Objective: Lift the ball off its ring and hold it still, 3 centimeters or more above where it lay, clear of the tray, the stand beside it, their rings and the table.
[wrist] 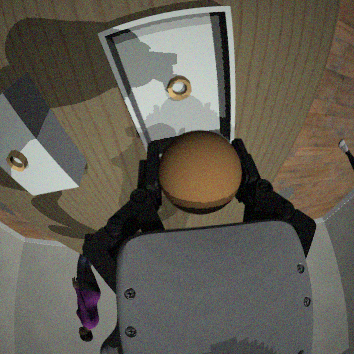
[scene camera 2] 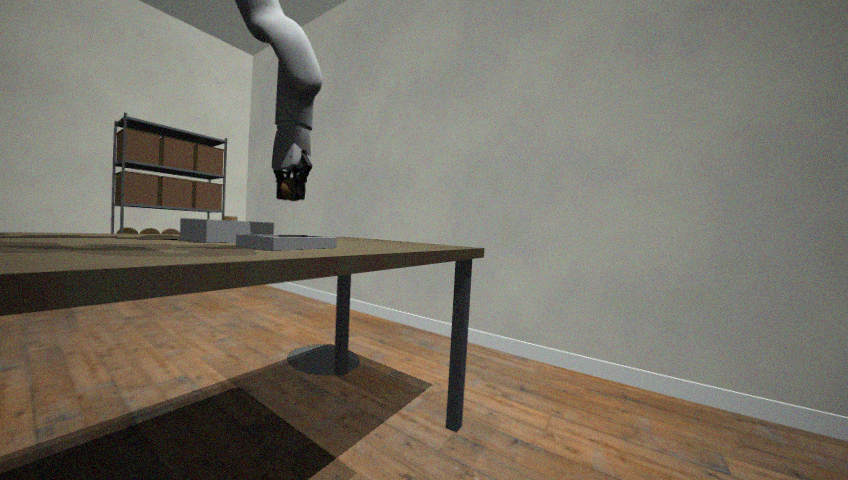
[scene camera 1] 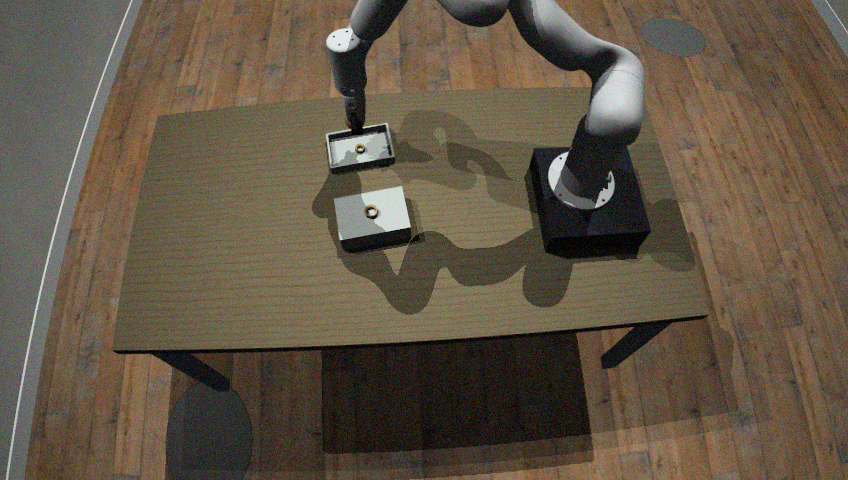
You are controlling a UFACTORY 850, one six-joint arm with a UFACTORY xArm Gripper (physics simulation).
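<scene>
My gripper is shut on the orange-brown ball, with one finger on each side of it in the wrist view. In scene camera 2 the ball hangs well above the tray, with a wide gap below the fingers. The tray stands on the table. Its ring lies bare on the tray floor. The stand is beside the tray and carries another bare ring. In scene camera 1 the ball is mostly hidden.
The black base block of the arm stands on the table's right part in scene camera 1. A shelf unit with boxes stands by the wall in scene camera 2. A figure in purple shows in the wrist view.
</scene>
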